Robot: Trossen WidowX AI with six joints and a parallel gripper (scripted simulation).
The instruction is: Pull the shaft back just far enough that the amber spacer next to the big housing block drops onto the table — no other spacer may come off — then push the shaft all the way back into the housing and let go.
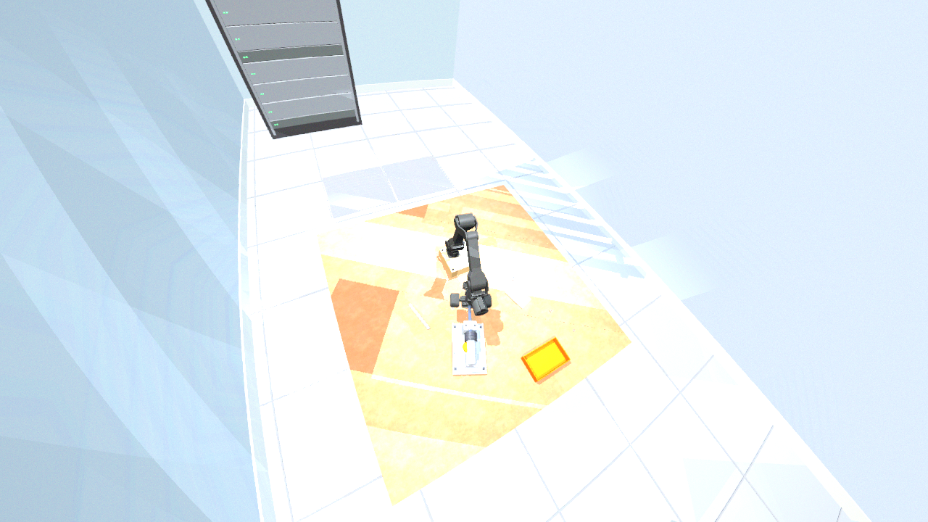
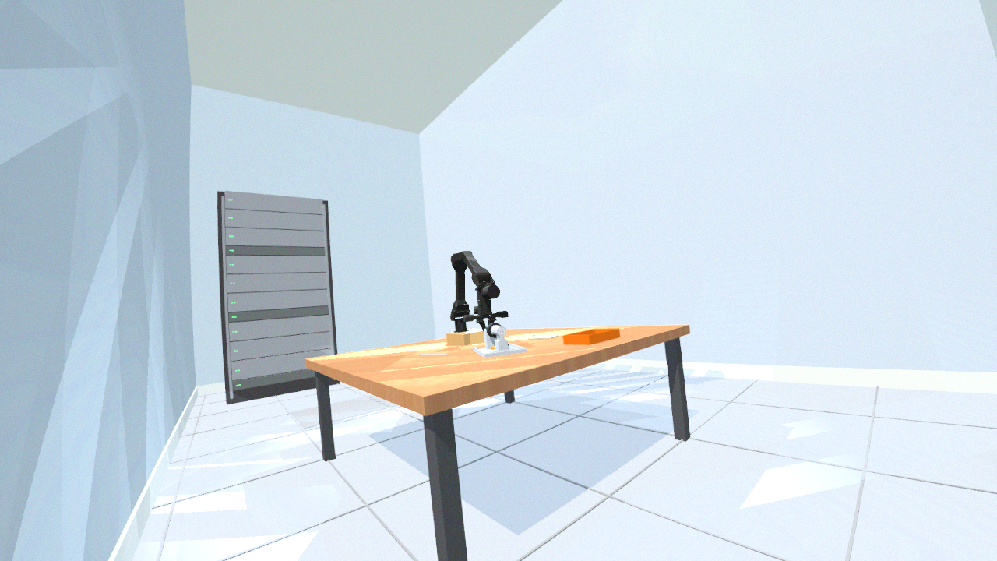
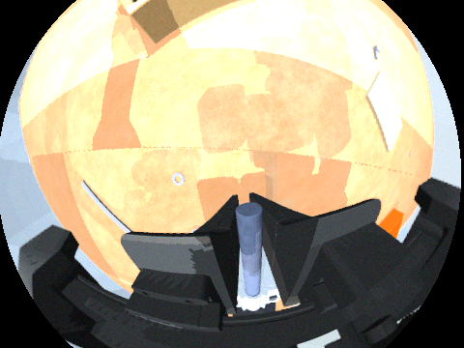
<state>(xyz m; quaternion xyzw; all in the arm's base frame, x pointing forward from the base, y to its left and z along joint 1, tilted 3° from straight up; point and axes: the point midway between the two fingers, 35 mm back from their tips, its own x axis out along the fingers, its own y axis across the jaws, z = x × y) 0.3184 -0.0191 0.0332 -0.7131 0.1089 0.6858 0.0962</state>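
Now: the grey-blue shaft 80 mm ahead of my gripper tip, 30 mm above it and 20 mm to the right of it. The rest, counted from my gripper tip: amber spacer (170 mm ahead, 50 mm to the right, 30 mm below); then orange tray (330 mm ahead, 280 mm to the left, 40 mm below); then white fixture (180 mm ahead, 50 mm to the right).
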